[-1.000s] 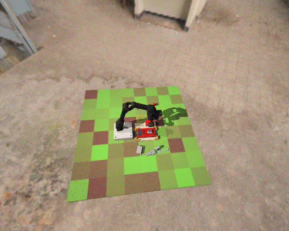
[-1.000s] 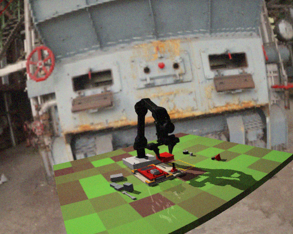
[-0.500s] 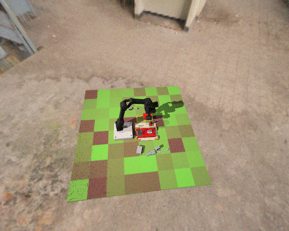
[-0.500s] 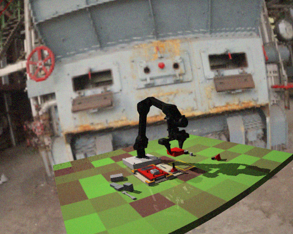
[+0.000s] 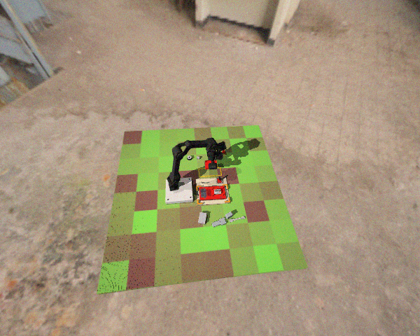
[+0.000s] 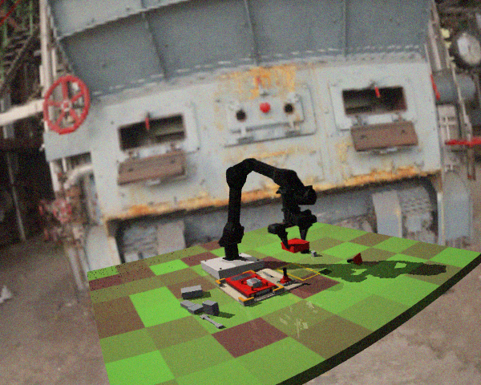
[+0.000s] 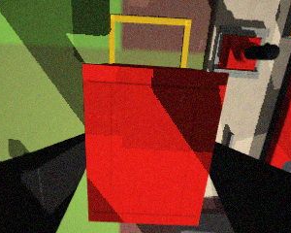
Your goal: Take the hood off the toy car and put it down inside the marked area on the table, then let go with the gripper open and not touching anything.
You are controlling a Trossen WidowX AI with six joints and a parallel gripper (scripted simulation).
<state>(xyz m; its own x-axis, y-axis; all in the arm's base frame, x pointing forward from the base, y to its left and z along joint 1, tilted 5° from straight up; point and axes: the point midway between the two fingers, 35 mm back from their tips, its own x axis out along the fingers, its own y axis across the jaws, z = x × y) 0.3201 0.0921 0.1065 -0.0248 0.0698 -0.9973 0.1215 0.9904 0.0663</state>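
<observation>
My gripper tip is now 100 mm to the left of the grey mount, 70 mm above it and 50 mm short of it. Also, from my gripper tip: hood: 10 mm above.
</observation>
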